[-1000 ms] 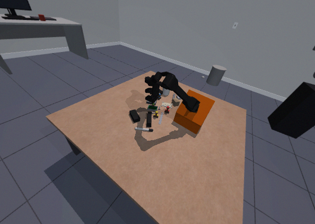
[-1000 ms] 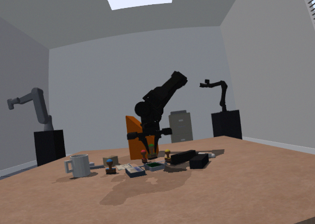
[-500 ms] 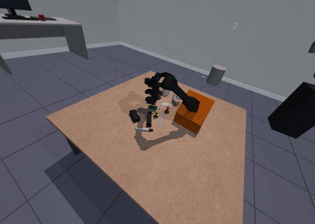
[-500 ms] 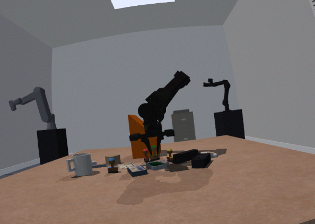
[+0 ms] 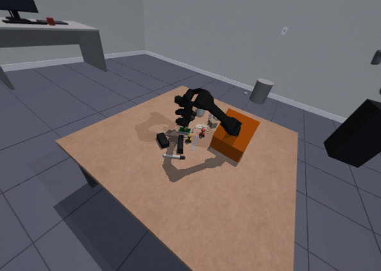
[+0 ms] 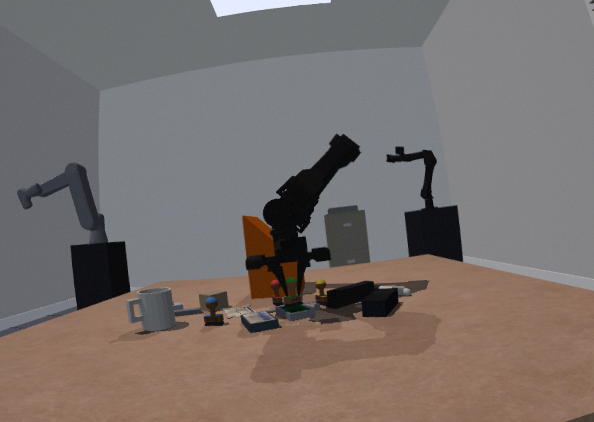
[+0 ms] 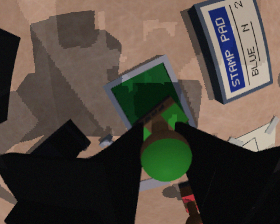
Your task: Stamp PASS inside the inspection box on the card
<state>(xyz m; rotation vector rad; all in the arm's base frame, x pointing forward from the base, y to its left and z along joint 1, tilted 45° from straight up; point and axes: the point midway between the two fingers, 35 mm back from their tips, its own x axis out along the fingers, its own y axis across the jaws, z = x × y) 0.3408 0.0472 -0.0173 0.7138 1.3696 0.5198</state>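
Now: the green ink pad 4 cm below my gripper tip. The rest, counted from my gripper tip: red-knobbed stamp 13 cm behind, 4 cm to the right, 3 cm below; then yellow-knobbed stamp 8 cm behind, 7 cm to the left, 3 cm below; then green-knobbed stamp right at my gripper tip.
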